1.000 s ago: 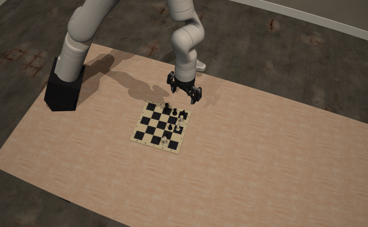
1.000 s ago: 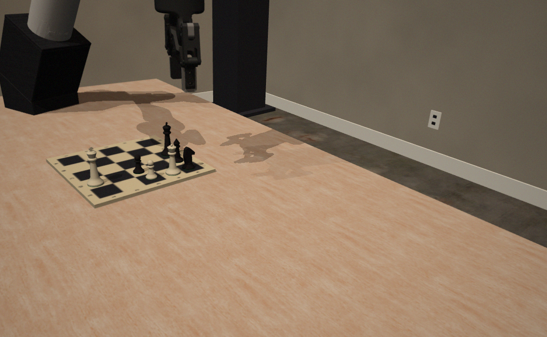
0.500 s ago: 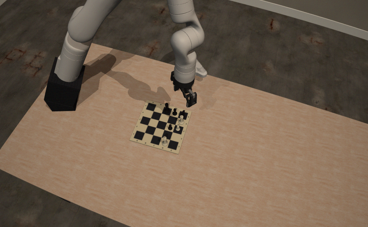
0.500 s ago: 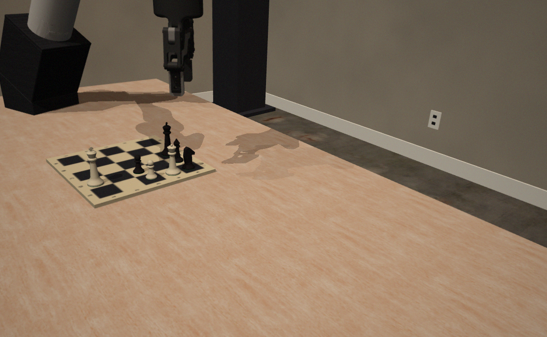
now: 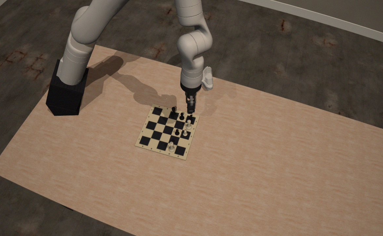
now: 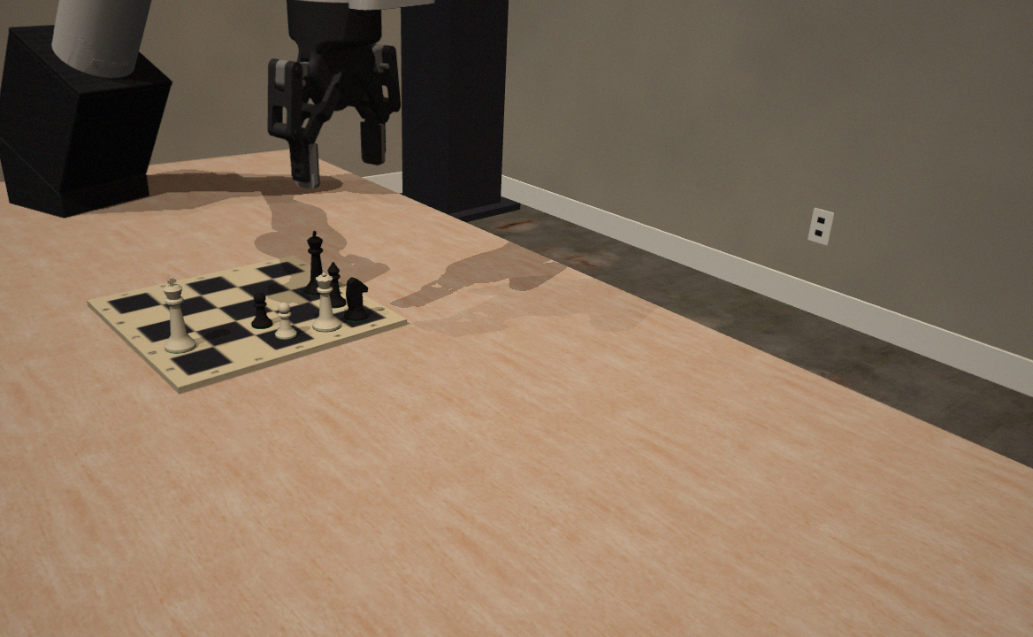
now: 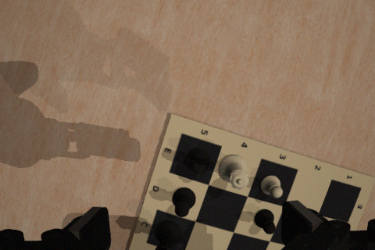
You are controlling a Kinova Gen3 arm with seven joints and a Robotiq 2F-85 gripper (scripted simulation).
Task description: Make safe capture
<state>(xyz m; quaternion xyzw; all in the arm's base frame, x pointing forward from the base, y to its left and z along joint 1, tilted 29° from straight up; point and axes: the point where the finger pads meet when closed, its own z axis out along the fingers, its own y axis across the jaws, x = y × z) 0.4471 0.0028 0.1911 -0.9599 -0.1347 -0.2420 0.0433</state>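
My gripper is now 10 mm short of the white queen, 30 mm to the left of it and 120 mm above it. The rest, counted from my hand: black pawn: 30 mm behind, 70 mm to the right, 130 mm below; white pawn: 70 mm to the right, 130 mm below; black king: 70 mm behind, 10 mm to the left, 110 mm below.
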